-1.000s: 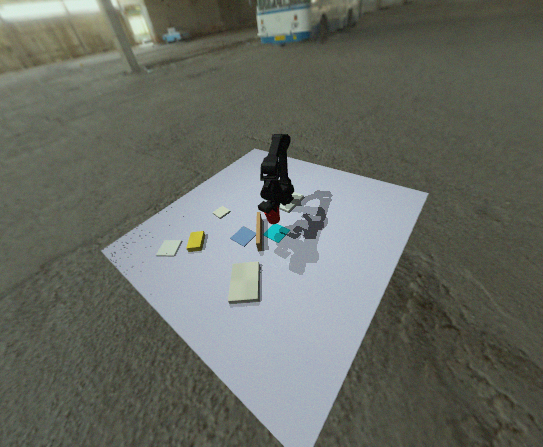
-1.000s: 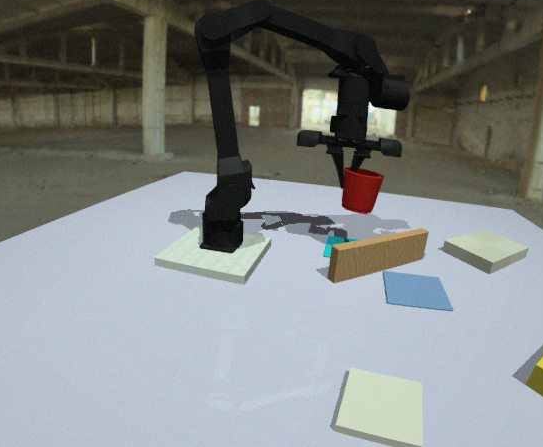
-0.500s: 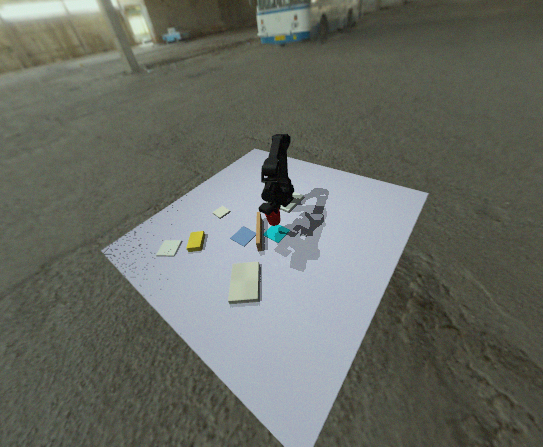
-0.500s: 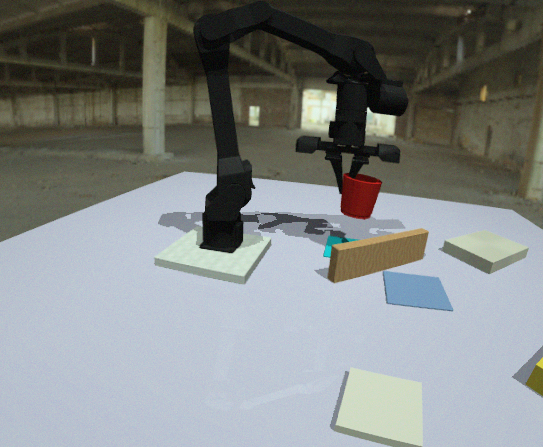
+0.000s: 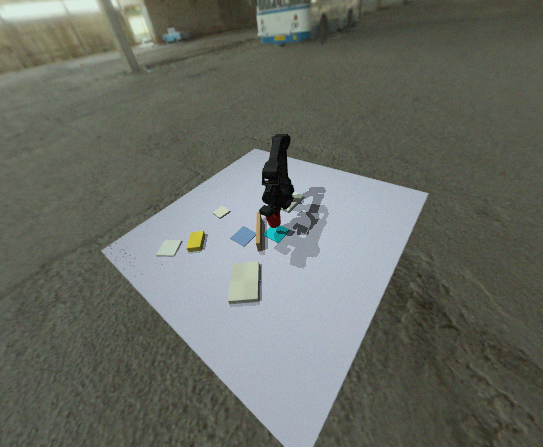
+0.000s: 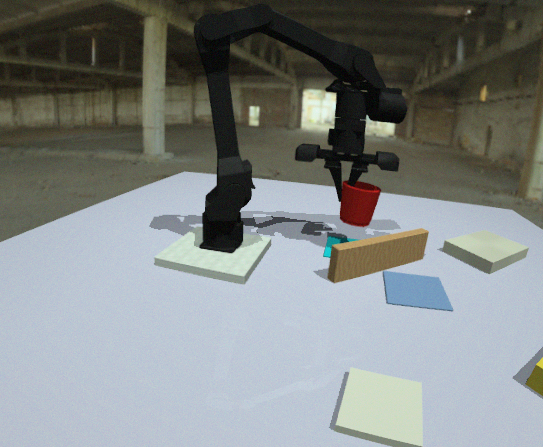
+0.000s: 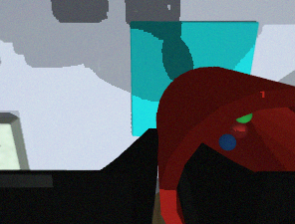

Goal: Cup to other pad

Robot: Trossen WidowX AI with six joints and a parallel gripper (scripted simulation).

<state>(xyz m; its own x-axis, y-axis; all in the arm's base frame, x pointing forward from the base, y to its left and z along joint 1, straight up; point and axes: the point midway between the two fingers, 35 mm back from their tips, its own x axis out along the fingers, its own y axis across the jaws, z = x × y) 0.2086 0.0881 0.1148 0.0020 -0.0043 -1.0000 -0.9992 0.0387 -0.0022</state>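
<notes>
My gripper tip is 4 cm short of the blue marble, 2 cm to the left of it and 2 cm above it. Round my gripper tip: cyan pad (3 cm ahead, 10 cm below); then green marble (5 cm ahead, 2 cm below); then red cup (3 cm ahead).
</notes>
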